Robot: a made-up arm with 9 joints. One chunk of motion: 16 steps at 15 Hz.
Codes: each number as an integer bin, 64 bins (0 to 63) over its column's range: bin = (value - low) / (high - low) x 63, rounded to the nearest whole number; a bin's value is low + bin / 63 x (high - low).
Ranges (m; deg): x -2.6..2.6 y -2.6..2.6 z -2.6..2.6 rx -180..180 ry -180..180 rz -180..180
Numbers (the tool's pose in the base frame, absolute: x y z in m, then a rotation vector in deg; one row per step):
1: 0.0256 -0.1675 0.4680 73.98 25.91 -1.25
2: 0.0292 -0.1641 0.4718 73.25 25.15 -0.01
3: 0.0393 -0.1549 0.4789 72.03 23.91 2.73
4: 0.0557 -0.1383 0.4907 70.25 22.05 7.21
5: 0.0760 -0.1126 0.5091 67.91 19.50 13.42
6: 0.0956 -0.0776 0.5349 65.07 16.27 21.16
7: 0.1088 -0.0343 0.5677 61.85 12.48 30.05
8: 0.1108 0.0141 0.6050 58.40 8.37 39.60
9: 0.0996 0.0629 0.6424 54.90 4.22 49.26
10: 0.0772 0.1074 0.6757 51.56 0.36 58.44
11: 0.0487 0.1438 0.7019 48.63 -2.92 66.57
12: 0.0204 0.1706 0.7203 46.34 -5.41 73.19
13: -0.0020 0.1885 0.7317 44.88 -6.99 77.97
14: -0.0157 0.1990 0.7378 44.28 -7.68 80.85
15: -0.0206 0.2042 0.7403 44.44 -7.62 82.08
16: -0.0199 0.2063 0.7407 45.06 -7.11 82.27
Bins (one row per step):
1: 32 29 37 44 36 31
2: 32 30 37 44 36 31
3: 32 30 37 44 36 32
4: 32 30 37 44 35 33
5: 32 30 38 43 35 34
6: 33 31 38 43 34 35
7: 33 31 38 42 34 37
8: 33 32 39 42 33 38
9: 33 32 39 41 32 40
10: 32 33 40 41 32 42
11: 32 33 40 40 31 43
12: 32 34 40 40 31 44
13: 31 34 40 39 30 45
14: 31 34 40 39 30 46
15: 31 34 40 39 30 46
16: 31 34 40 39 30 46

